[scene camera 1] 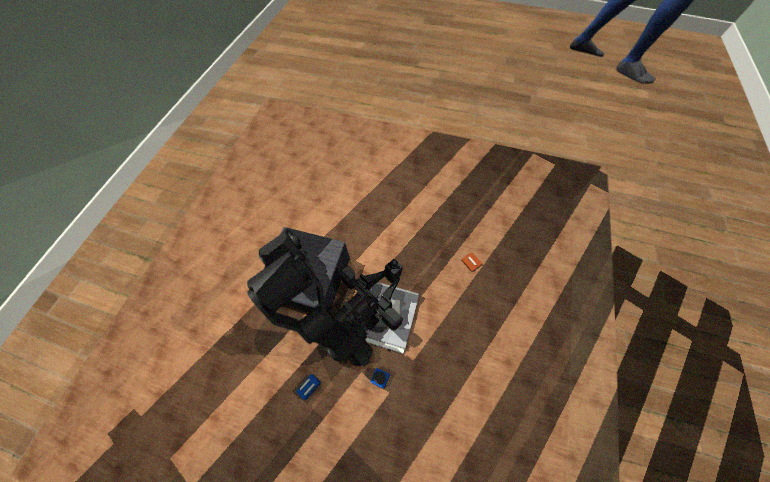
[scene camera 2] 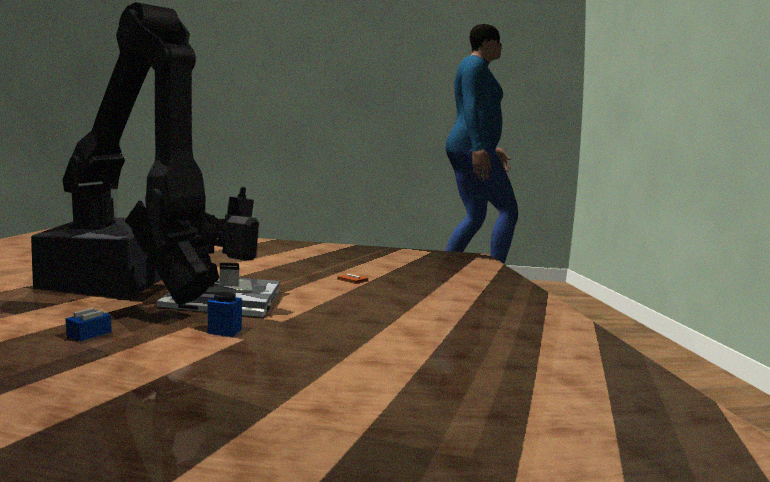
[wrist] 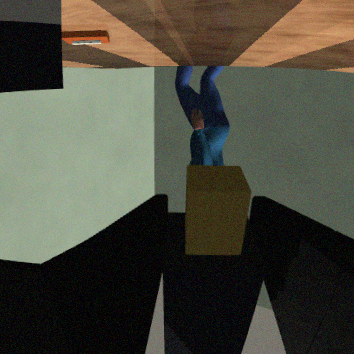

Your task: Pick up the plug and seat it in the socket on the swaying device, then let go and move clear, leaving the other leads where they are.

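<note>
My gripper [scene camera 1: 393, 268] [scene camera 2: 240, 205] [wrist: 209, 207] is shut on a small block, taken as the plug [wrist: 215, 220], which looks dark yellow in the wrist view. It is held above the floor-like brown surface, near the far edge of the device. The device, a low silver-white slab [scene camera 1: 413, 312] [scene camera 2: 258, 309], lies partly under my arm and fingers. A grey upright piece [scene camera 2: 229, 275] stands at the device in scene camera 2. The arm hides much of the slab, and I cannot tell its socket for certain. The plug's underside is hidden.
An orange flat piece [scene camera 1: 471, 262] [scene camera 2: 352, 277] [wrist: 86, 38] lies beyond the device. A blue block with a black top [scene camera 1: 380, 377] [scene camera 2: 224, 316] and a blue block with pale bars [scene camera 1: 307, 387] [scene camera 2: 88, 326] stand nearer camera 2. A person [scene camera 2: 477, 130] stands in the background.
</note>
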